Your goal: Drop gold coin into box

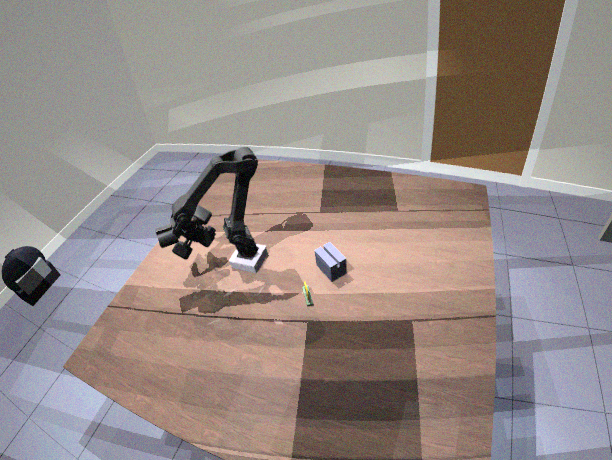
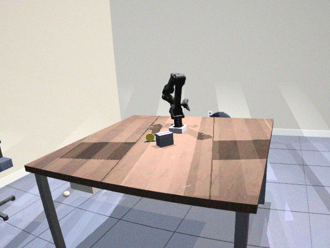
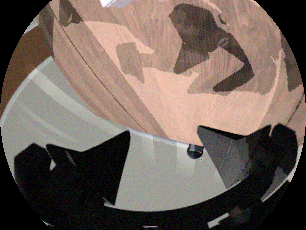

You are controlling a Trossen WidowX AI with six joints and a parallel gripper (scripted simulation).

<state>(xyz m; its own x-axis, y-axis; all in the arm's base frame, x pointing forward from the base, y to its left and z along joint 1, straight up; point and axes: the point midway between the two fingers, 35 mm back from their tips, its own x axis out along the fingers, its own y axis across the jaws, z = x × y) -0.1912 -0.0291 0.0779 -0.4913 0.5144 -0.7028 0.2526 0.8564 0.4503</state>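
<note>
The gold coin is 46 cm ahead of my gripper tip, 9 cm to the right of it and 6 cm below it.
</note>
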